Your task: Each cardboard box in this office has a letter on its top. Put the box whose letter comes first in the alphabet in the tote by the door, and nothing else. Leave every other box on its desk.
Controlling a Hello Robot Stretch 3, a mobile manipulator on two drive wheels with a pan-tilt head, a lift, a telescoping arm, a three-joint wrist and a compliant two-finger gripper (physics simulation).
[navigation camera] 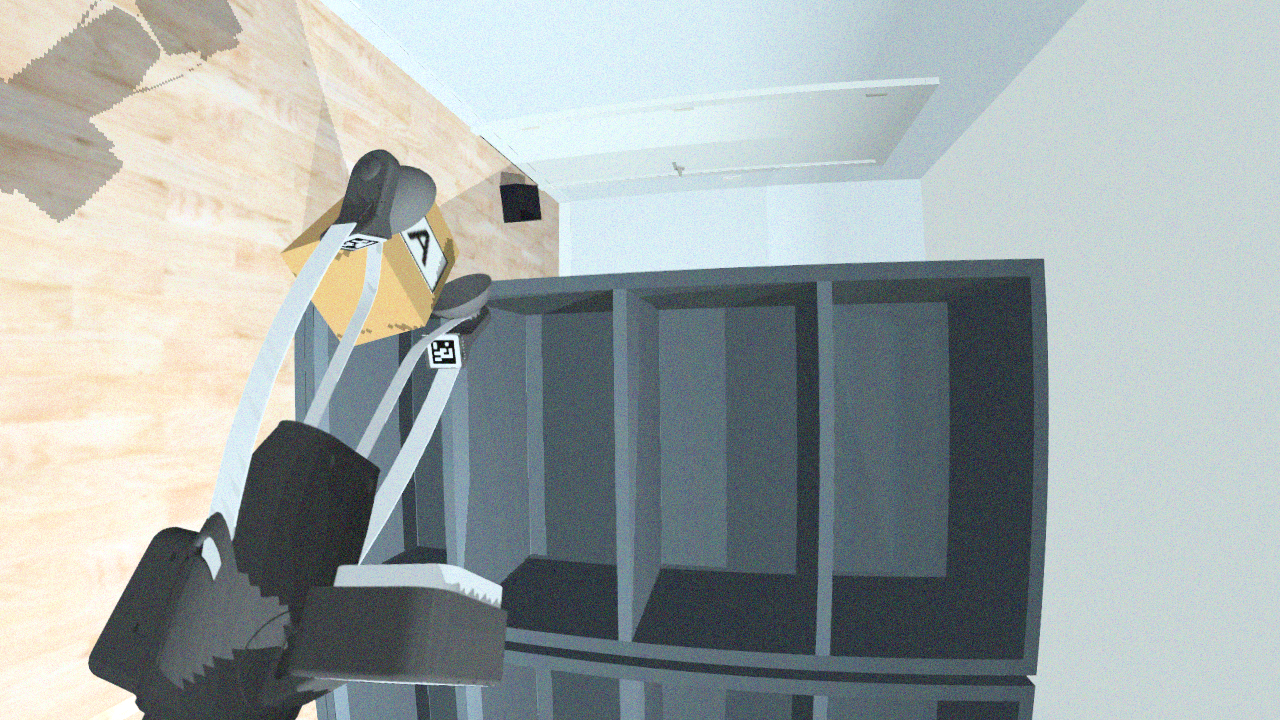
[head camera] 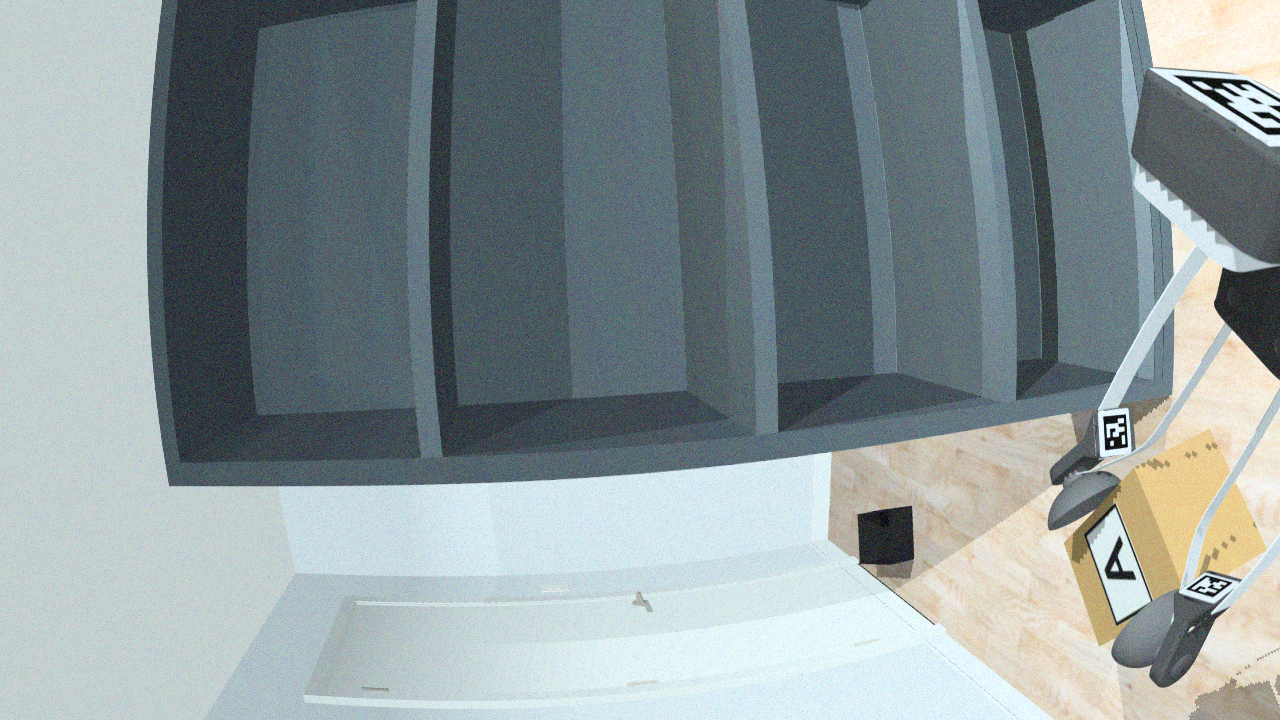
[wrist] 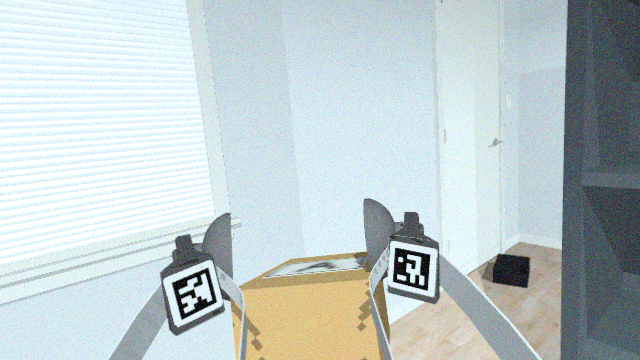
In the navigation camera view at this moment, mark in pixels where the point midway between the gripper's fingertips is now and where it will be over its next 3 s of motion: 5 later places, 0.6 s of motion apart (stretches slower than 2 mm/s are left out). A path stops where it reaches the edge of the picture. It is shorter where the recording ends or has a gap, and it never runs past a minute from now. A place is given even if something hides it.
My gripper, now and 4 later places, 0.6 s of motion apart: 445, 227; 457, 197; 484, 135; 507, 84; 526, 42
